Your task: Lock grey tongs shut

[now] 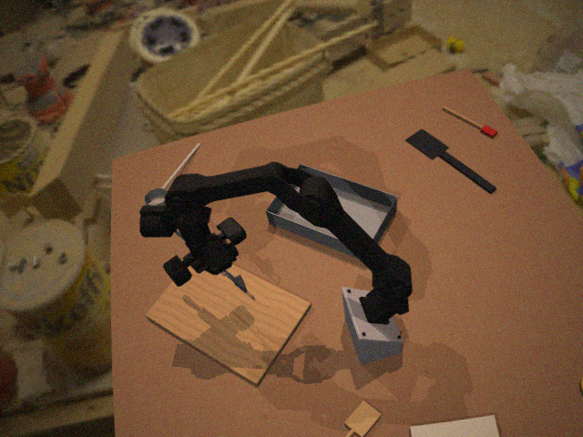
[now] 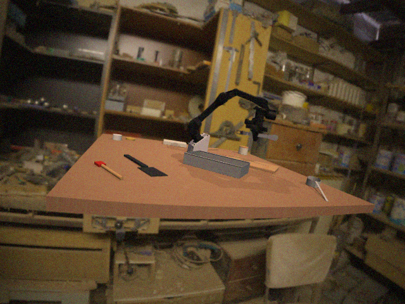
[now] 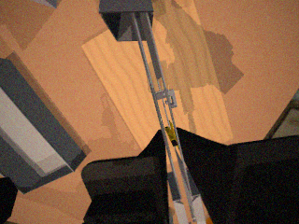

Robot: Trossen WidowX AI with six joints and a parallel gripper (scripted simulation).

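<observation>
The wooden board is 2 cm behind my gripper tip, 2 cm to the left of it and 15 cm below it. From my gripper tip the other things lie so: grey roasting tin (18 cm ahead, 32 cm to the right, 13 cm below); yellow slider (2 cm behind, 1 cm to the right, 4 cm above); black spatula (27 cm ahead, 71 cm to the right, 16 cm below).
</observation>
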